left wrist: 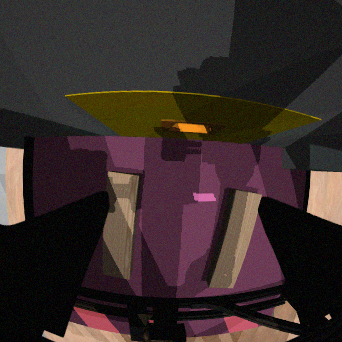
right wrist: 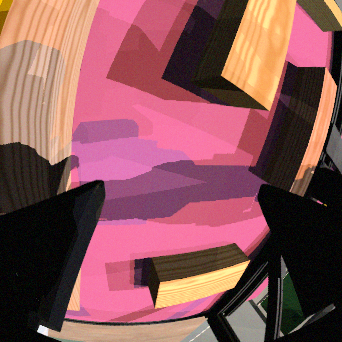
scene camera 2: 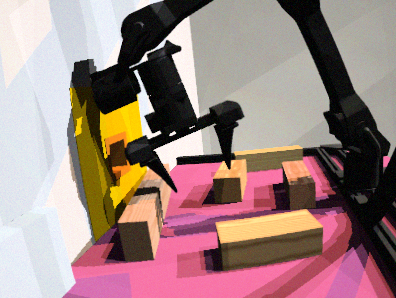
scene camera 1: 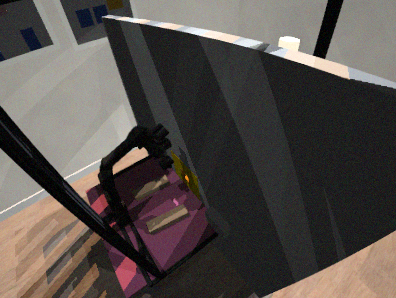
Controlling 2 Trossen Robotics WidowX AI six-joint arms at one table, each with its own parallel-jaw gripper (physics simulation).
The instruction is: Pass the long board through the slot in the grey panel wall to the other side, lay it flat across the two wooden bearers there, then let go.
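Places are measured from the left arm's base along level axes (x back, y right, z up), in millimetres.
Pixels of known places: left gripper, between the fingertips: point(left wrist: 187, 202); right gripper, between the fingertips: point(right wrist: 185, 190) point(scene camera 2: 203, 180); left arm's base, origin of its link: point(left wrist: 164, 311) point(scene camera 1: 124, 221); right arm's base, origin of its link: point(right wrist: 317, 181) point(scene camera 2: 364, 186).
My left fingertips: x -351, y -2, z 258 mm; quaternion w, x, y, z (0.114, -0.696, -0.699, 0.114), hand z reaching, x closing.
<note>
Ahead of a thing's pixels: the offset from my left fingertips to its middle. "pt": to the spot under its first point. Level surfaces: height alone.
The long board @(dz -249, dx -192, dy +42 mm) point(scene camera 2: 137, 227) point(right wrist: 35, 95) lies on the pink table beside the panel wall point(scene camera 1: 240, 140) point(left wrist: 125, 45). The orange-edged slot @(pt dz -195, dx -90, dy +26 mm) point(scene camera 1: 187, 178) point(scene camera 2: 116, 137) point(left wrist: 192, 128) sits in a yellow plate. My right gripper point(scene camera 2: 202, 179) point(right wrist: 185, 190) is open and empty, tilted above the table, with one finger near the board's right side. On the other side, two wooden bearers @(dz -258, dx +138, dy +145 mm) point(scene camera 1: 167, 219) @(dz -258, dx +113, dy -104 mm) point(scene camera 1: 151, 188) point(left wrist: 120, 232) point(left wrist: 235, 240) lie apart, with no board on them. My left gripper point(scene camera 1: 169, 146) point(left wrist: 187, 202) is open and empty, high above the bearers near the wall.
On the board's side lie several wooden blocks: one in front @(pt dz -245, dx -392, dy +213 mm) point(scene camera 2: 270, 240) point(right wrist: 200, 275), two behind it @(dz -254, dx -316, dy -89 mm) point(scene camera 2: 230, 182) @(dz -256, dx -444, dy -43 mm) point(scene camera 2: 299, 185), and one at the back @(pt dz -247, dx -394, dy -240 mm) point(scene camera 2: 269, 157). Black rails point(scene camera 2: 370, 210) edge the pink table. A purple mat @(dz -278 mm) point(scene camera 1: 192, 235) lies under the bearers.
</note>
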